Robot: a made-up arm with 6 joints.
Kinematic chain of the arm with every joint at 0, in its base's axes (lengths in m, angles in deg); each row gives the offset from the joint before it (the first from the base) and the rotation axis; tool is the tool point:
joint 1: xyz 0 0 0.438 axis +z
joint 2: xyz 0 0 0 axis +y
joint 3: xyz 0 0 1.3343 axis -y
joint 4: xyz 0 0 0 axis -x
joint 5: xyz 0.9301 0 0 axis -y
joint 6: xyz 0 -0.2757 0 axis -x
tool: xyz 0 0 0
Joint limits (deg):
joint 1: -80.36..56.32
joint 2: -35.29..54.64
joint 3: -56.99..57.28
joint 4: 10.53..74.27
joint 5: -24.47..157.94
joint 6: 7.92..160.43
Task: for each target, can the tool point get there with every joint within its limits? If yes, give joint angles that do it. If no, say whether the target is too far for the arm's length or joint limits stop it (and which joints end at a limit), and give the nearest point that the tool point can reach.
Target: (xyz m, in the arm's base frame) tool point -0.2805 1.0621 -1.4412
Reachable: no: joint limits stop it (at a limit: joint 1, joint 2, joint 3, joint 4) | nearest point 0.6123 0.7840 0.2477 | short by 1.931 m
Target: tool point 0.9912 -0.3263 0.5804
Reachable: yes | joints -4.39 37.53 -47.31 25.18 131.18 103.57
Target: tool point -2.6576 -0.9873 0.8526
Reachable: no: too far | nearest point -1.0126 -0.3762 2.4444 | short by 2.369 m
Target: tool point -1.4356 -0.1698 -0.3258
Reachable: no: joint limits stop it (at a limit: joint 1, joint 2, joint 3, joint 4) | nearest point -0.1346 -0.8264 0.3270 | short by 1.597 m
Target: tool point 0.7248 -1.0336 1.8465
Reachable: yes | joints -45.66 13.16 8.50 42.27 52.39 24.19
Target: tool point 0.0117 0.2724 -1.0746
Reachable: no: joint limits stop it (at a limit: joint 1, joint 2, joint 3, joint 4) | nearest point 0.6123 0.7840 0.2477 | short by 1.540 m
